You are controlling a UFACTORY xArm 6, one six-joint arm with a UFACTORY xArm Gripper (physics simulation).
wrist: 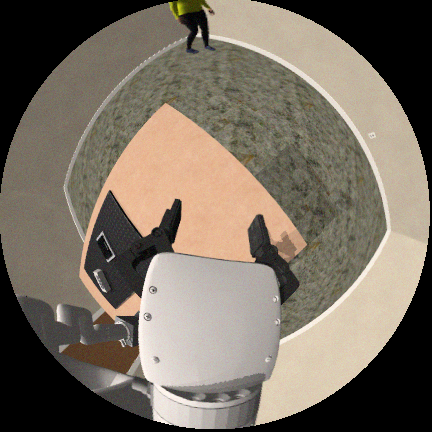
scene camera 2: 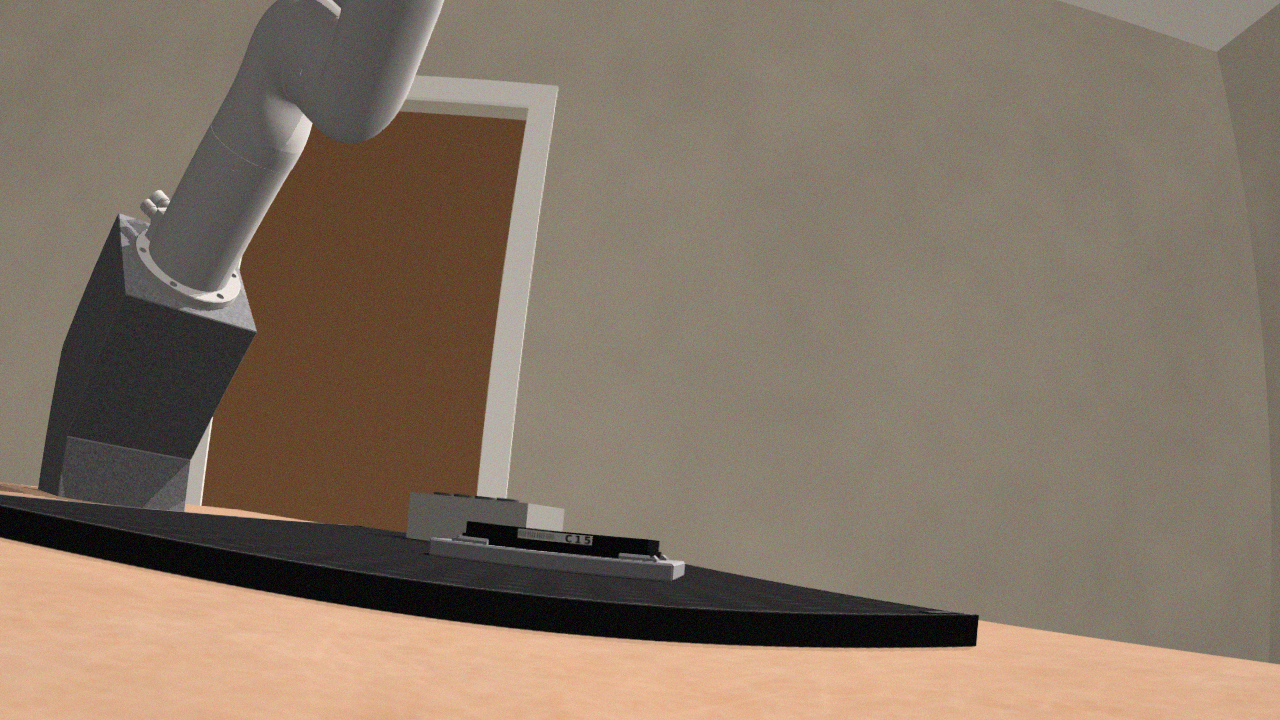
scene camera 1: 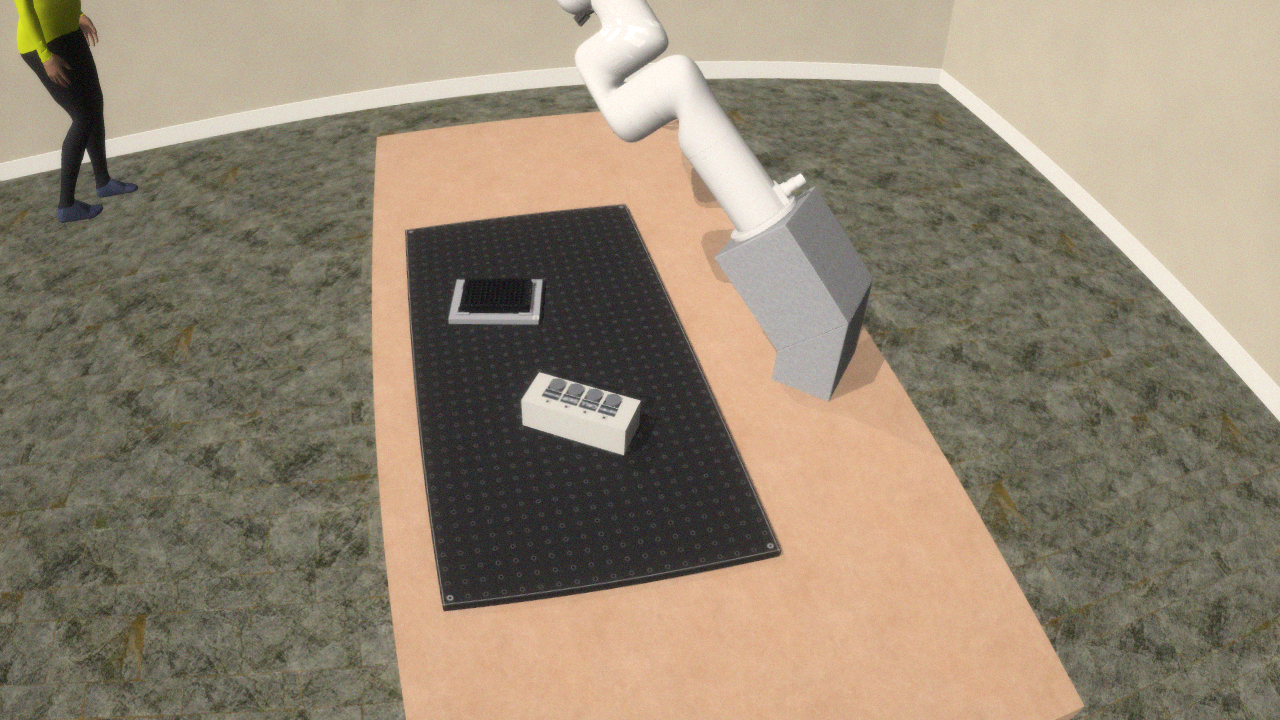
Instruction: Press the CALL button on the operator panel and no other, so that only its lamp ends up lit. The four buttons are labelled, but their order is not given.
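The operator panel is a white box on the black perforated board. Four grey round buttons stand in a row on its top in scene camera 1, each with a small label plate and a small dark dot. The labels are too small to read, so I cannot tell which is CALL. No lamp looks lit. My gripper is open and empty in the wrist view, high above the table and far from the panel. Its fingers do not show in scene camera 2.
A grey-white frame holding a black tray marked C15 lies on the black board, near the panel. The arm's grey pedestal stands beside the board. A person stands beyond the table.
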